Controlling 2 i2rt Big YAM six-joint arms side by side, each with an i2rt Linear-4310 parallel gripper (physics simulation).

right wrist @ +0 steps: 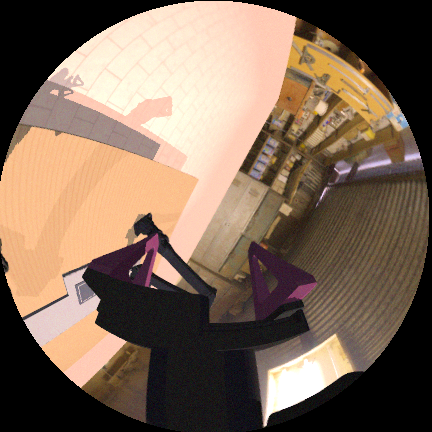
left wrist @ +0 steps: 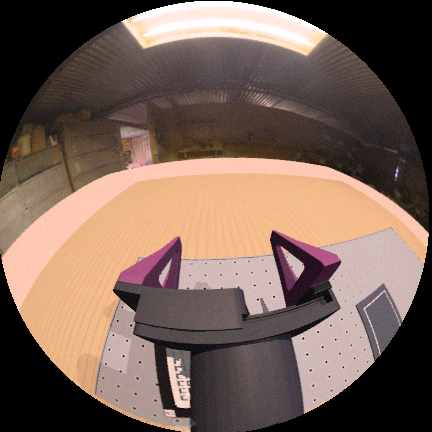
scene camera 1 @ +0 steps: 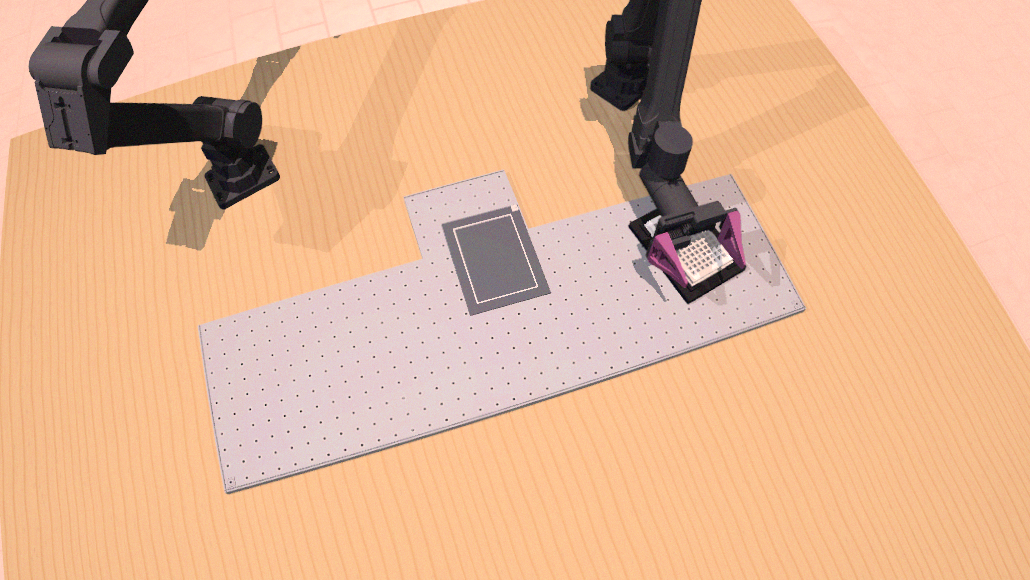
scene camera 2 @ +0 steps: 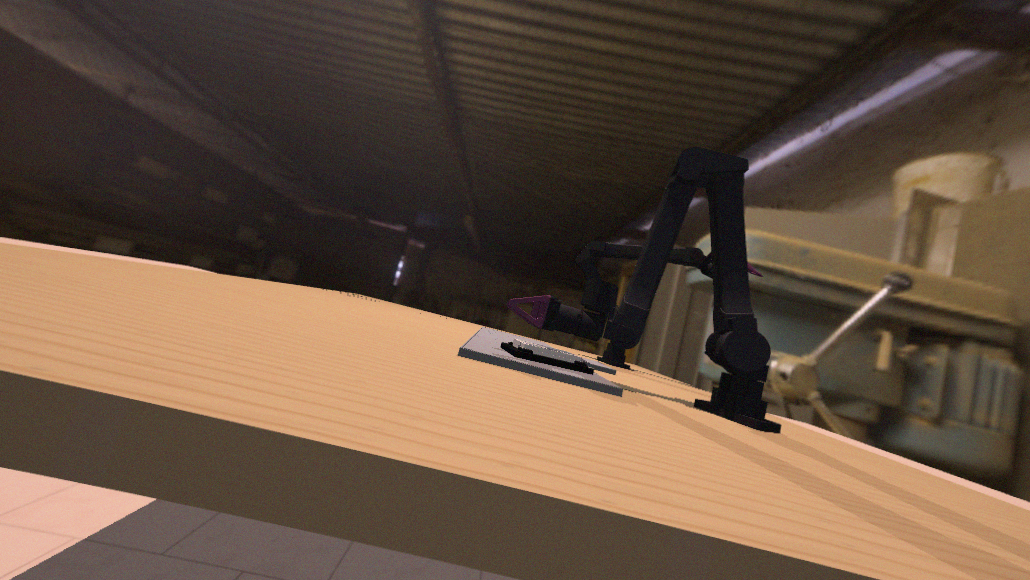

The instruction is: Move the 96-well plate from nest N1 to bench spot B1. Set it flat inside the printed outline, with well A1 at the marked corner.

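Pixels of known places: left gripper, fingertip midpoint: [left wrist: 226, 238] [scene camera 1: 715, 276] [scene camera 2: 508, 303]; right gripper, fingertip midpoint: [right wrist: 204, 242] [scene camera 2: 750, 287]; left arm's base, link origin: [right wrist: 142, 223] [scene camera 1: 625, 84] [scene camera 2: 734, 419]; right arm's base, link origin: [scene camera 1: 243, 178] [scene camera 2: 612, 364].
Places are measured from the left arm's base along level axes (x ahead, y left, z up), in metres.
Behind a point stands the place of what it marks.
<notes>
The white 96-well plate [scene camera 1: 702, 259] @(x 0.338, y -0.235, z 0.037 m) [left wrist: 179, 382] @(x 0.281, y -0.181, z 0.032 m) sits in the black nest N1 [scene camera 1: 690, 296] @(x 0.361, y -0.294, z 0.024 m) [left wrist: 162, 382] @(x 0.286, y -0.161, z 0.025 m) at the right of scene camera 1; the left arm partly hides both. My left gripper [scene camera 1: 713, 275] @(x 0.380, y -0.290, z 0.109 m) [scene camera 2: 510, 303] @(x 0.380, y -0.290, z 0.109 m) [left wrist: 226, 238] @(x 0.380, y -0.290, z 0.109 m) is open and empty. Its magenta fingers hang above the plate and nest, with a visible gap in scene camera 2. Bench spot B1 is a dark pad [scene camera 1: 497, 259] @(x 0.099, y -0.448, z 0.015 m) [left wrist: 382, 320] with a white outline, bare, with a small white corner mark [scene camera 1: 514, 208] @(x 0.053, y -0.361, z 0.015 m) at its top right. My right gripper [scene camera 2: 754, 270] @(x -0.454, y -0.242, z 0.369 m) [right wrist: 204, 242] @(x -0.454, y -0.242, z 0.369 m) is open and empty, away from the plate.
The perforated grey board [scene camera 1: 324, 374] @(x 0.049, y -0.762, z 0.013 m) [scene camera 2: 484, 340] @(x 0.359, y -0.392, z 0.012 m) [left wrist: 350, 265] @(x 0.244, y -0.518, z 0.013 m) carries the nest and pad. It lies on the wooden table [scene camera 1: 576, 468] @(x 0.406, y -0.606, z 0.000 m). The right arm [scene camera 1: 165, 123] @(x -0.269, y -0.718, z 0.292 m) stands at the left of scene camera 1, beyond the board.
</notes>
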